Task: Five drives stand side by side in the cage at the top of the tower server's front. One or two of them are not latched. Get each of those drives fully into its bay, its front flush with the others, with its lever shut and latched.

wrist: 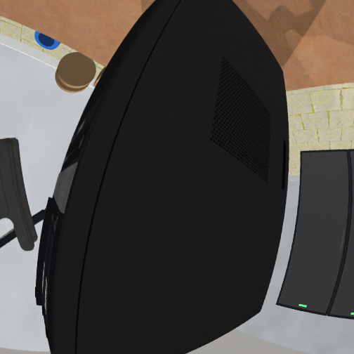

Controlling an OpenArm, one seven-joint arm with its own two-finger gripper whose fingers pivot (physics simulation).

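The tower server [185,200] fills the middle of the wrist view, its black side panel towards the camera. Its front is the left edge, seen almost edge-on. The drive cage [46,255] shows as a narrow dark strip at the lower left; the separate drives and their seating cannot be told apart. A thin dark bar [38,217], which looks like an open drive lever, sticks out leftwards from this front and passes behind my finger. My gripper [29,244] is open; one dark finger shows at the left edge, its tip a little left of the cage. The other finger does not show.
Two dark upright units [320,230] with green lights stand at the right, beyond the tower's rear. A round brown object [75,72] and a blue ring-shaped object [47,39] are at the upper left. A light stone-patterned strip [322,112] and brown floor [320,45] lie beyond.
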